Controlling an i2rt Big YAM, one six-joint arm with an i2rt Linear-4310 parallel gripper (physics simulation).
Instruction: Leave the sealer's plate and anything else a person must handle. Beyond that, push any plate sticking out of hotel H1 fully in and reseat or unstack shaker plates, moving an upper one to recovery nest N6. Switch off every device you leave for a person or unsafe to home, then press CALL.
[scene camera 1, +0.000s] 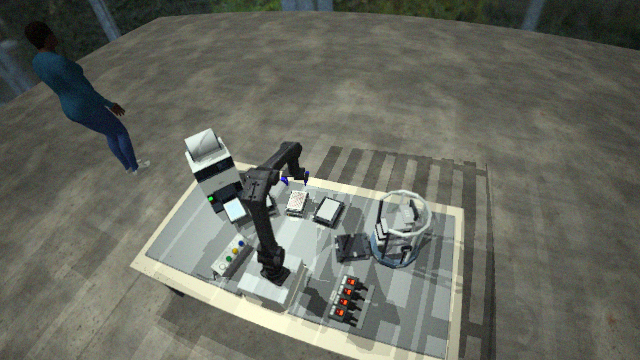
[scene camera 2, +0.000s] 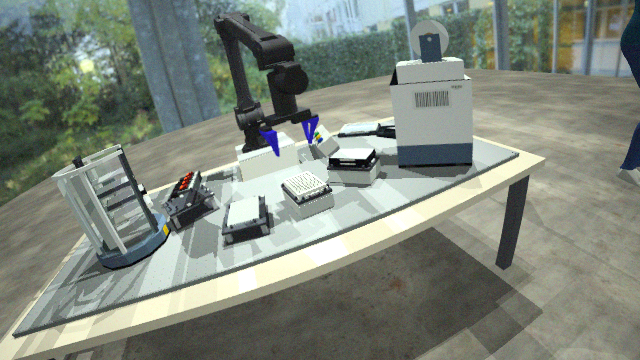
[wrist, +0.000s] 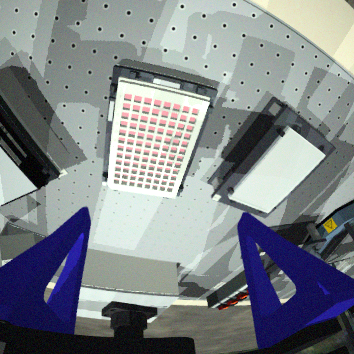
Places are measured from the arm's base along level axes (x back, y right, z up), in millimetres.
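Where they show: gripper, fingertip midpoint: (scene camera 1: 296, 185) (scene camera 2: 294, 149) (wrist: 167, 217); arm's base at its link origin: (scene camera 1: 275, 273) (scene camera 2: 257, 147) (wrist: 128, 308).
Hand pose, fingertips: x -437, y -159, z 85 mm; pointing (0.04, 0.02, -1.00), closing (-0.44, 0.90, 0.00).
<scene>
Each offset is from my fingertips to the centre of the thing. "spot": to the spot under its first point.
My gripper (scene camera 1: 295, 179) (scene camera 2: 294, 148) (wrist: 167, 217) is open and empty, above the table near the pink-welled plate. That plate @(dx +19, dy -3, dz -109 mm) (scene camera 1: 297, 200) (scene camera 2: 305, 184) (wrist: 155, 145) lies on a shaker; its exact seating is unclear. A white-topped plate @(dx +118, dy -168, dz -96 mm) (scene camera 2: 353, 154) (wrist: 12, 177) is on the other shaker @(spot: dx +68, dy -153, dz -141 mm) (scene camera 2: 353, 175), largely hidden by the arm in scene camera 1. The sealer @(dx +148, dy -473, dz +56 mm) (scene camera 1: 220, 176) (scene camera 2: 434, 125) has a plate @(dx +266, dy -239, dz -54 mm) (scene camera 1: 234, 209) (scene camera 2: 361, 128) at its front and a green light. Hotel H1 (scene camera 1: 395, 261) (scene camera 2: 132, 255) holds plates; their insertion depth is unclear. Power switches @(spot: dx +389, dy +495, dz -123 mm) (scene camera 1: 345, 302) (scene camera 2: 185, 182) (wrist: 233, 301) glow red.
A white-lidded plate @(dx -21, dy +175, dz -128 mm) (scene camera 1: 329, 209) (scene camera 2: 244, 211) (wrist: 277, 172) sits on a dark nest between the shaker and hotel. Another dark nest @(dx +123, dy +391, dz -134 mm) (scene camera 1: 353, 247) (scene camera 2: 192, 207) is beside the hotel. The coloured-button panel @(dx +467, dy -123, dz -130 mm) (scene camera 1: 231, 255) (scene camera 2: 325, 142) is near the arm base. A person (scene camera 1: 75, 90) stands beyond the sealer.
</scene>
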